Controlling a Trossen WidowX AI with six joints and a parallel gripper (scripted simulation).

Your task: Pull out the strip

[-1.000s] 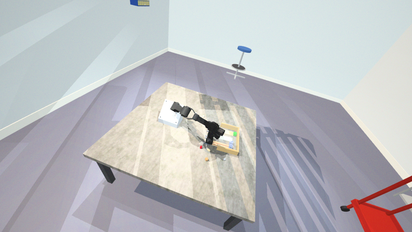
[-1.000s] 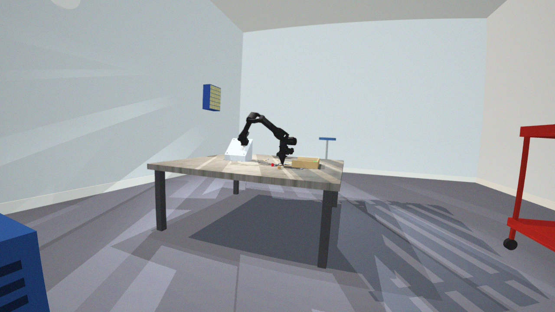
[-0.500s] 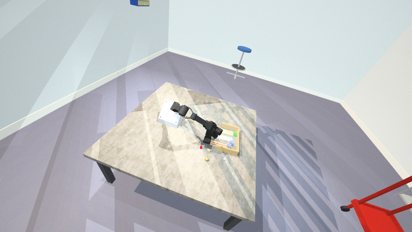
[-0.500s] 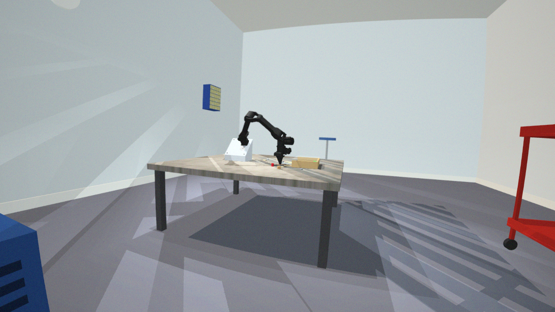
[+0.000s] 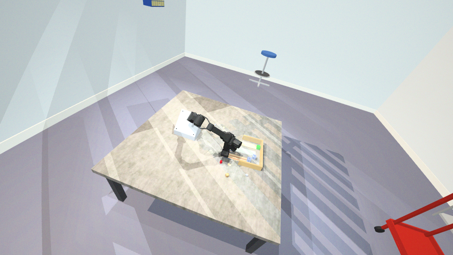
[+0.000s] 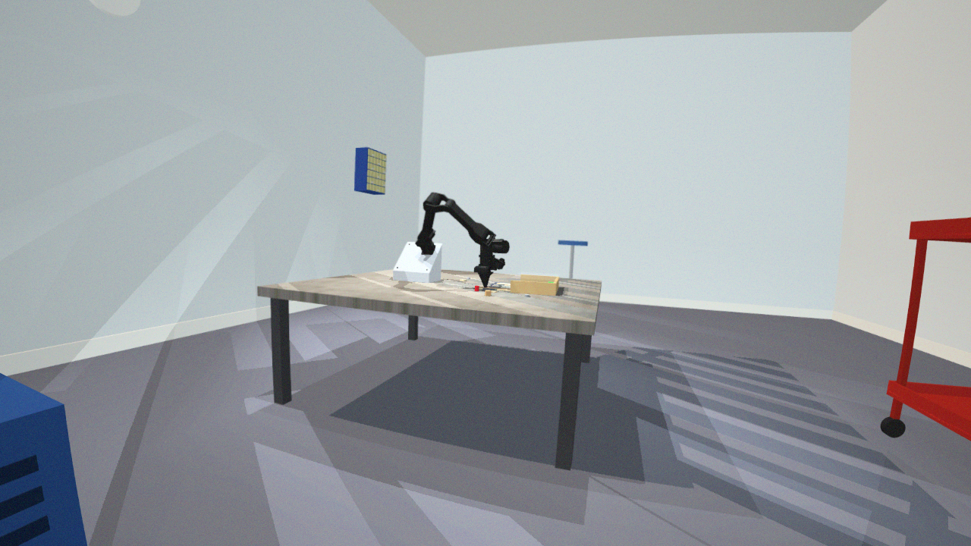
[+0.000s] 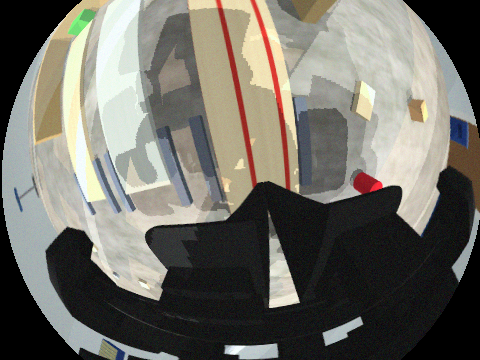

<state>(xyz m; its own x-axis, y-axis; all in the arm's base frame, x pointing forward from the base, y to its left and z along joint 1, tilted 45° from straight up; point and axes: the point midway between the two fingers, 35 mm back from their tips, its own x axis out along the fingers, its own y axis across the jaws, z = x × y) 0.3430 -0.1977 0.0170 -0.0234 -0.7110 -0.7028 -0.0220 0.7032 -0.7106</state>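
The red piece lies 90 mm to the right of my gripper tip, 10 mm behind it and 10 mm above it. The rest, counted from my gripper tip: tan cube (190 mm to the right, 60 mm ahead).
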